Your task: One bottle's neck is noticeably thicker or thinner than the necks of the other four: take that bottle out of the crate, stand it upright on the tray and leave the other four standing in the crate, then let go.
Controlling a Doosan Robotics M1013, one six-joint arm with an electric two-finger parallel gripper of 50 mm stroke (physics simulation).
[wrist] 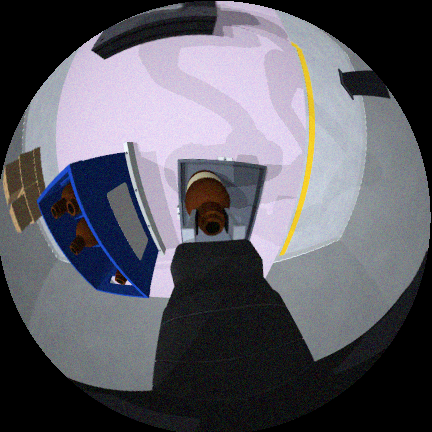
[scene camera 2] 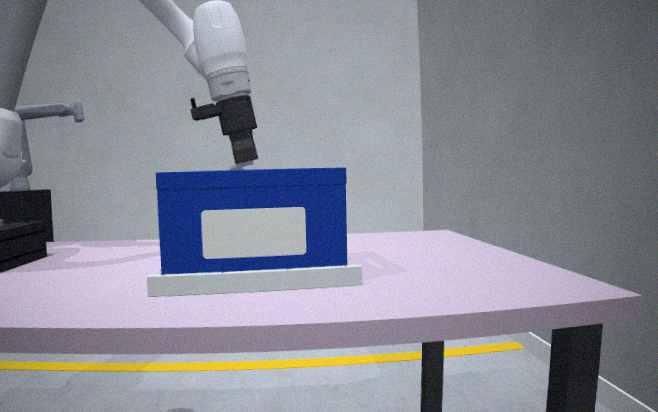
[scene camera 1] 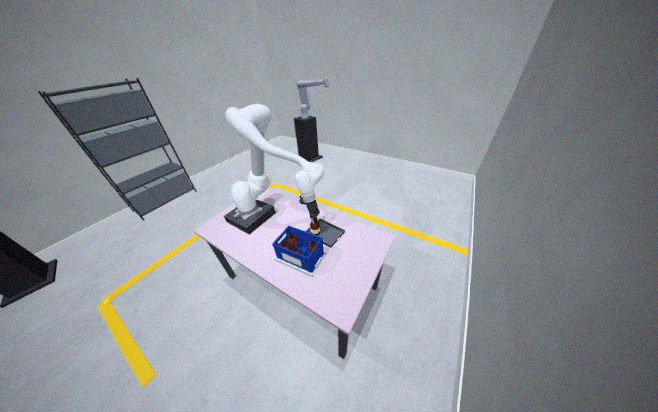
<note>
In view: my gripper (wrist: 209,215), a pale strip (scene camera 2: 351,275) and a pale strip (wrist: 128,145).
</note>
